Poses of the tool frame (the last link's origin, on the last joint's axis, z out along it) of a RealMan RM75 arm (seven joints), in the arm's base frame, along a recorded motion.
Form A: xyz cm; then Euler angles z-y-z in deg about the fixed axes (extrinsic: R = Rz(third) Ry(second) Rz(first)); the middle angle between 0 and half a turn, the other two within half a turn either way.
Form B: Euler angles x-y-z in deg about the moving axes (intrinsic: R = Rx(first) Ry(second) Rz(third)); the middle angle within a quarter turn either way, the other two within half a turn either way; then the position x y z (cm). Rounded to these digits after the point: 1 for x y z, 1 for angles.
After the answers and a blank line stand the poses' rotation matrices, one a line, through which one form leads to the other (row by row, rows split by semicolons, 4 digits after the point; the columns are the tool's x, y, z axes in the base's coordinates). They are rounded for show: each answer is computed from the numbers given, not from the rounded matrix.
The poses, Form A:
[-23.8 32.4 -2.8 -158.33 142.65 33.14]
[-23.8 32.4 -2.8 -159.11 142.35 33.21]
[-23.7 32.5 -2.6 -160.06 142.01 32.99]
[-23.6 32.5 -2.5 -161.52 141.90 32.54]
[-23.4 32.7 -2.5 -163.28 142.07 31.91]
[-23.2 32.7 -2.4 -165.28 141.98 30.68]
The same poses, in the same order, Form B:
[-157.4 30.5 -17.7 -23.8 32.4 -2.8]
[-157.1 30.7 -18.7 -23.8 32.4 -2.8]
[-157.0 31.1 -19.5 -23.7 32.5 -2.6]
[-157.1 31.3 -20.6 -23.6 32.5 -2.5]
[-157.6 31.5 -21.6 -23.4 32.7 -2.5]
[-158.3 32.0 -22.3 -23.2 32.7 -2.4]

0.8205 0.2623 0.5080; 0.0947 -0.9386 0.3317; 0.5638 -0.2240 -0.7949
0.8142 0.2755 0.5111; 0.1068 -0.9363 0.3346; 0.5707 -0.2178 -0.7918
0.8071 0.2864 0.5163; 0.1173 -0.9348 0.3351; 0.5786 -0.2099 -0.7881
0.7997 0.2999 0.5202; 0.1342 -0.9337 0.3319; 0.5852 -0.1956 -0.7869
0.7933 0.3136 0.5218; 0.1551 -0.9329 0.3249; 0.5887 -0.1768 -0.7888
0.7849 0.3213 0.5297; 0.1702 -0.9339 0.3143; 0.5957 -0.1565 -0.7878

